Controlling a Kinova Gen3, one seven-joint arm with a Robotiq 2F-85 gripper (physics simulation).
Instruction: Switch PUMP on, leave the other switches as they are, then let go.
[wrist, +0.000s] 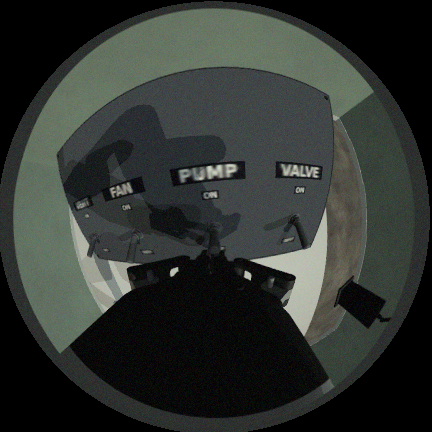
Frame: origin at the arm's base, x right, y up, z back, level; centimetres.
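Seen in the pictures: gripper, fingertip midpoint: (212, 253).
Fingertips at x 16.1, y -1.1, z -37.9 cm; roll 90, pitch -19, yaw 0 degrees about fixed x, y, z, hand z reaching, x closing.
Pixels of each thing's top centre, then the offset from my fingertips to it. "spot": a spot on its surface instead. Level surfaces: height alone.
- PUMP lever, surface spot: (214, 239) spot: dy +3.1, dx +1.0, dz -2.4 cm
- VALVE lever, surface spot: (300, 234) spot: dy +1.7, dx +12.0, dz +1.1 cm
- FAN lever, surface spot: (133, 246) spot: dy +1.5, dx -10.5, dz -3.9 cm
- VENT lever, surface spot: (92, 245) spot: dy +1.4, dx -22.2, dz -6.2 cm
- pale surface, surface height: dy -10.1 cm
A dark grey switch panel (270, 120) fills the upper middle of the wrist view. The PUMP lever (214, 239) sits below its PUMP label (208, 172) and points down, away from its ON mark. My gripper (212, 253) is shut and empty. Its fingertips are right at the lower end of the PUMP lever and overlap it in view; whether they touch it I cannot tell. The VALVE lever (300, 234), the FAN lever (133, 246) and the VENT lever (92, 245) also point down.
The FAN and VENT levers are left of the gripper, the VALVE lever right. A pale surface (302, 280) shows below the panel, with a brown surface (345, 200) at the right. A black box-like object (362, 304) is at the lower right. Shadows fall on the panel.
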